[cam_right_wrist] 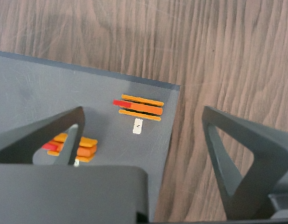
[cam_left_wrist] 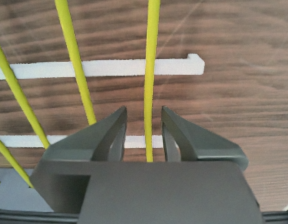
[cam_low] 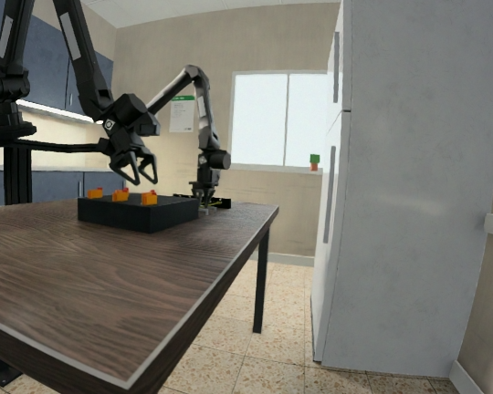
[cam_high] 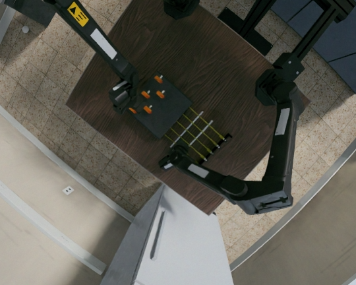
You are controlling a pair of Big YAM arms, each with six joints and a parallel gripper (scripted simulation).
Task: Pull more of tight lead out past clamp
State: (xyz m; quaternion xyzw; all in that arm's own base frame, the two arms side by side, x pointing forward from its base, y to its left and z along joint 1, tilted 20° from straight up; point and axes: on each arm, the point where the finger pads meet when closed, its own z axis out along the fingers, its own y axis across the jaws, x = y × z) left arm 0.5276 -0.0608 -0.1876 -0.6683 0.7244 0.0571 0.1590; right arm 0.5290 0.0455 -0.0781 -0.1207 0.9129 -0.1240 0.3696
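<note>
Right now my right hand is 1 cm short of the orange handle, 2 cm to the right of it and 6 cm above it.
</note>
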